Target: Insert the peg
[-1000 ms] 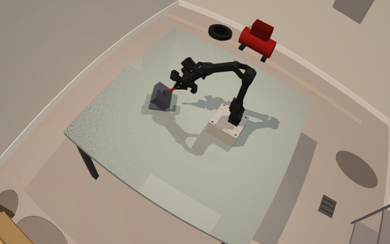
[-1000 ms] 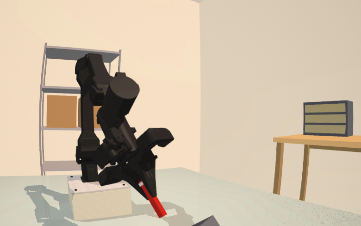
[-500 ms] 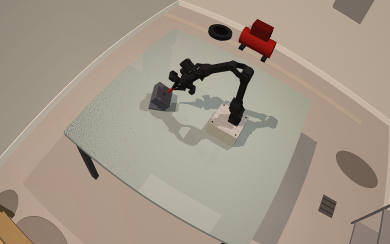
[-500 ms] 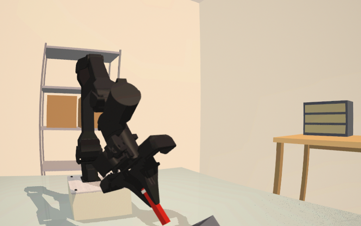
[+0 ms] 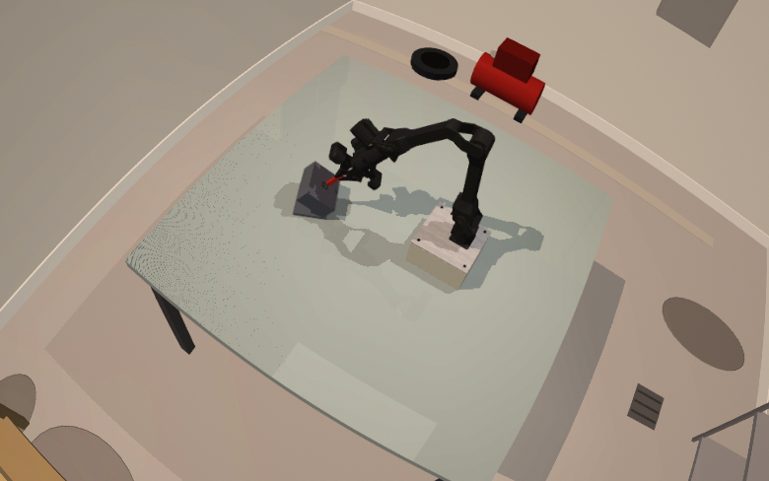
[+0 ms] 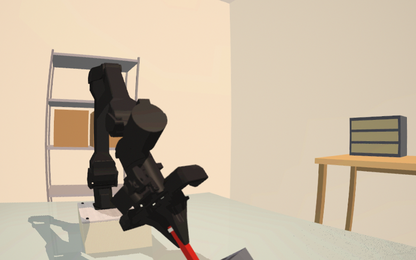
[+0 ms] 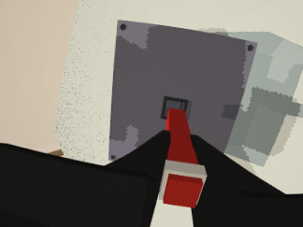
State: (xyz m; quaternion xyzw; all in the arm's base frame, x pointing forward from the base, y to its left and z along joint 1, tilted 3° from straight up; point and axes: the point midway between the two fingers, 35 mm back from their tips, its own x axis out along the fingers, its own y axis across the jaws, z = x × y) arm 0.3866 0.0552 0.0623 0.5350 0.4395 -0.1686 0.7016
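My gripper tip is now 5 cm short of the grey sloped panel, 2 cm to the right of it and 6 cm above it. Round my gripper tip: peg (1 cm behind, 1 cm above).
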